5 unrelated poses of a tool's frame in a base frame.
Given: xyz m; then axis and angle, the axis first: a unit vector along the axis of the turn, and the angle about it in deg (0 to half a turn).
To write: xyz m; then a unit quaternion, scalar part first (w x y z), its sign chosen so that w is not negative. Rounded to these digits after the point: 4 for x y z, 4 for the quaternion.
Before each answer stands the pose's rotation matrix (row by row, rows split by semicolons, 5 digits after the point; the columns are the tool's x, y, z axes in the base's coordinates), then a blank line. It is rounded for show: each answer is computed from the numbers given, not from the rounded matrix.
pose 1, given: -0.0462 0.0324 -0.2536 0.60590 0.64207 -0.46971 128.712
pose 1, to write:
-0.02869 0.99885 0.03842; 0.26582 0.04468 -0.96299; -0.96360 -0.01742 -0.26680

-0.0462 0.0324 -0.2536 0.4328 0.5462 0.5788 -0.4234
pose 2, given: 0.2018 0.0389 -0.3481 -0.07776 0.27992 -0.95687 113.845
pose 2, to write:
-0.39577 0.84463 0.36051; -0.90576 -0.29423 -0.30500; -0.15154 -0.44725 0.88148

0.2018 0.0389 -0.3481 0.5458 -0.0652 0.2346 -0.8018
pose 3, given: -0.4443 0.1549 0.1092 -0.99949 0.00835 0.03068 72.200
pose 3, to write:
0.99930 -0.03501 -0.01334; 0.02342 0.30574 0.95183; -0.02924 -0.95147 0.30635

-0.4443 0.1549 0.1092 0.8080 -0.5889 0.0049 0.0181
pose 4, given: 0.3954 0.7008 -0.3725 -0.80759 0.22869 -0.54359 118.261
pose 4, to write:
0.48753 0.20666 0.84830; -0.75093 -0.39643 0.52815; 0.44543 -0.89450 -0.03808

0.3954 0.7008 -0.3725 0.5131 -0.6932 0.1963 -0.4666
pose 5, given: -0.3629 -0.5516 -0.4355 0.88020 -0.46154 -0.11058 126.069
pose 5, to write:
0.64214 -0.55605 -0.52770; -0.73481 -0.25032 -0.63039; 0.21843 0.79256 -0.56933

-0.3629 -0.5516 -0.4355 0.4535 0.7845 -0.4114 -0.0986
